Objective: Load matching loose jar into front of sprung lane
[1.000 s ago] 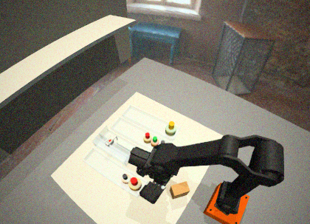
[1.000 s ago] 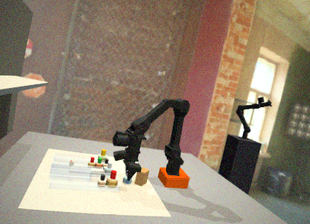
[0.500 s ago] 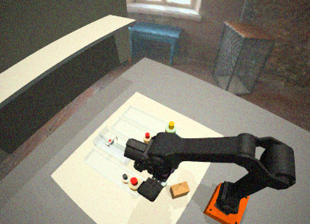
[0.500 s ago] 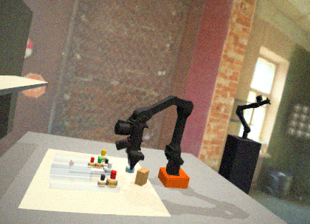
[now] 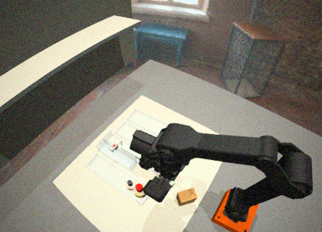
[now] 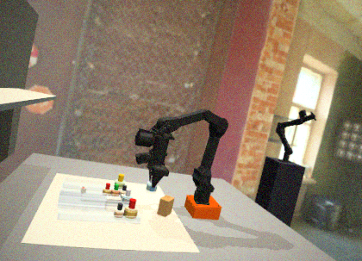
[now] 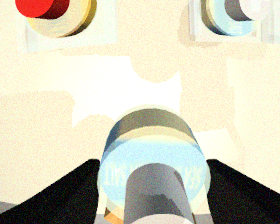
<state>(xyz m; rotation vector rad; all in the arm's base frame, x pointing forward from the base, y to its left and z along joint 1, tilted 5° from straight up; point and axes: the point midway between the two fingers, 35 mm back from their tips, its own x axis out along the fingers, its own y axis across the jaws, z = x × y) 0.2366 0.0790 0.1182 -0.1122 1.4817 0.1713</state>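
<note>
The cardboard box is 80 mm below my gripper tip, 80 mm behind it and 20 mm to the right of it. Also, from my gripper tip: clear sprung lane (230 mm ahead, 100 mm below, 10 mm to the left); red mark (260 mm ahead, 50 mm below, 30 mm to the left).
</note>
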